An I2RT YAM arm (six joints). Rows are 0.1 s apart.
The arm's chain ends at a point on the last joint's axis. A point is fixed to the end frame.
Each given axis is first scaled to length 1.
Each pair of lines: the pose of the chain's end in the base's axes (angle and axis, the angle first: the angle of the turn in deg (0 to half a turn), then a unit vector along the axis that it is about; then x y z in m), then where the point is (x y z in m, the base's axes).
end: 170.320 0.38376 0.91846 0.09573 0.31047 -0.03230 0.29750
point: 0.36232 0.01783 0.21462
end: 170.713 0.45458 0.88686 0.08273 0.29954 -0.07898 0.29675
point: 0.35646 -0.03756 0.21240
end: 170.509 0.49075 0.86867 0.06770 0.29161 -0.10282 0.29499
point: 0.35055 -0.06784 0.20912
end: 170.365 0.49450 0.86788 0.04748 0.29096 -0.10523 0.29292
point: 0.34870 -0.07396 0.20483
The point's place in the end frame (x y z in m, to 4 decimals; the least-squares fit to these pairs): 0.0067 0.0502 0.0975
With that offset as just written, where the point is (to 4 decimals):
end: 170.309 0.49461 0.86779 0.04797 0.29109 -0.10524 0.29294
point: 0.3490 -0.0739 0.2049
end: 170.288 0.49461 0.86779 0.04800 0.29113 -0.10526 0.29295
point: 0.3490 -0.0740 0.2050
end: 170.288 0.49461 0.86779 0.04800 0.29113 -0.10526 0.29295
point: 0.3490 -0.0740 0.2050
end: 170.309 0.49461 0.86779 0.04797 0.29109 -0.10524 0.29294
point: 0.3490 -0.0739 0.2049
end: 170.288 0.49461 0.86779 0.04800 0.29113 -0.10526 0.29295
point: 0.3490 -0.0740 0.2050
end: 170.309 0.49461 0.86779 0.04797 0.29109 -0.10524 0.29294
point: 0.3490 -0.0739 0.2049
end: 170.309 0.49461 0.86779 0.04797 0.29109 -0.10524 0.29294
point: 0.3490 -0.0739 0.2049
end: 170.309 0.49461 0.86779 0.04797 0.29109 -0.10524 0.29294
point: 0.3490 -0.0739 0.2049
